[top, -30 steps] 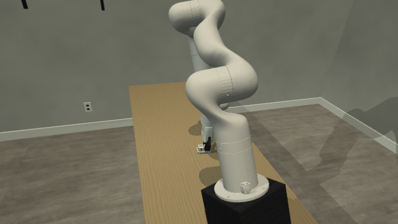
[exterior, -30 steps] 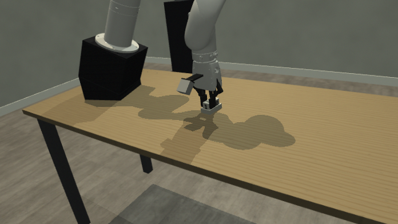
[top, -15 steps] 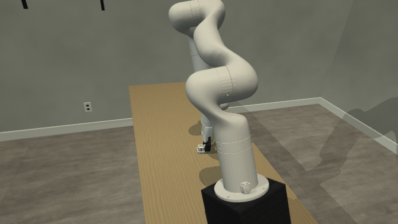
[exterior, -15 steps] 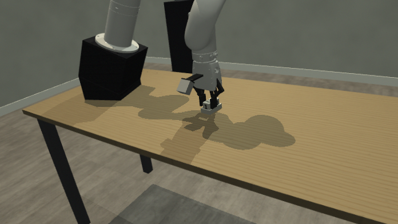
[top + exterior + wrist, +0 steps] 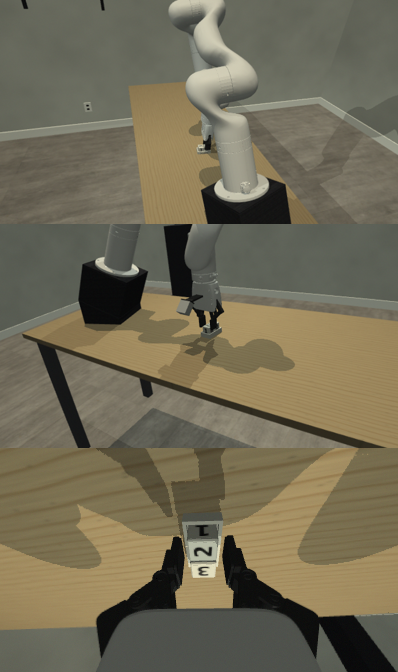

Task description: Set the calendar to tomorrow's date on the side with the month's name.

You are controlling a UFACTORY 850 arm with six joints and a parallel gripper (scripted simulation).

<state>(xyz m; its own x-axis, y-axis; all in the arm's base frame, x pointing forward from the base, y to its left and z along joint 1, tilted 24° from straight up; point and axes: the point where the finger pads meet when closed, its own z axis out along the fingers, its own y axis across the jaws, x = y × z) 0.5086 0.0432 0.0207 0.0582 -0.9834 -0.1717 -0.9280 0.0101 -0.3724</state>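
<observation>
Now: hand 20 mm to the right of the small calendar tray and 40 mm above it.
</observation>
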